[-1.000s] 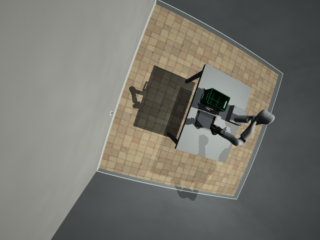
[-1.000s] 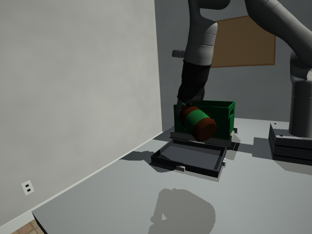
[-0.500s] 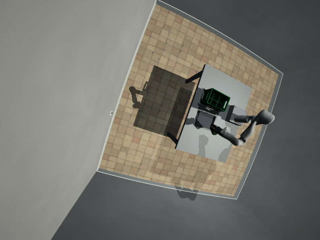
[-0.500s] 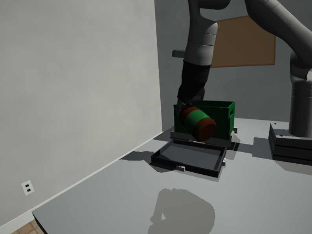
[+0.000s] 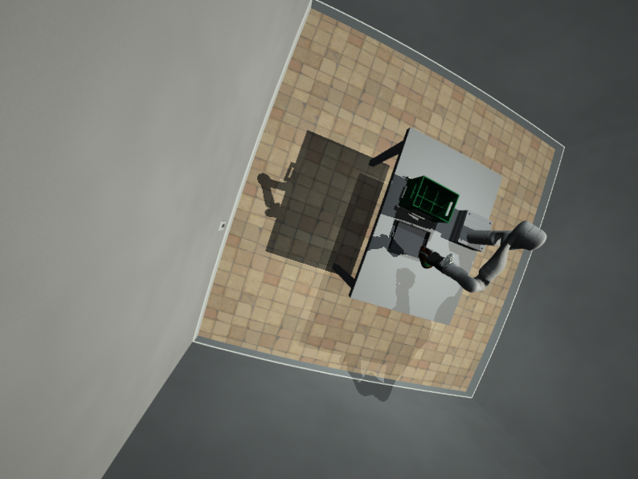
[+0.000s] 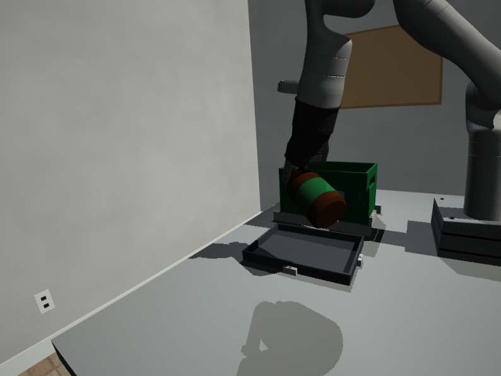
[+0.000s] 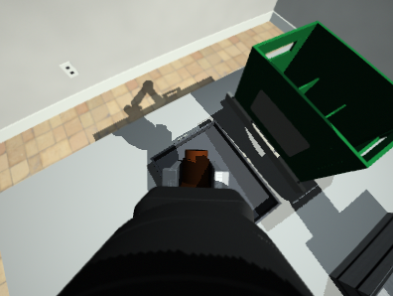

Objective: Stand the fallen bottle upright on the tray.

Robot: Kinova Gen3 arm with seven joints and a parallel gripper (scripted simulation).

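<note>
Right now my hand is 4 cm past the brown bottle, 2 cm to the right of it and 2 cm above it. Also, from my hand: green crate: 7 cm ahead, 30 cm to the right, 12 cm below; black tray: 5 cm to the right, 19 cm below.
</note>
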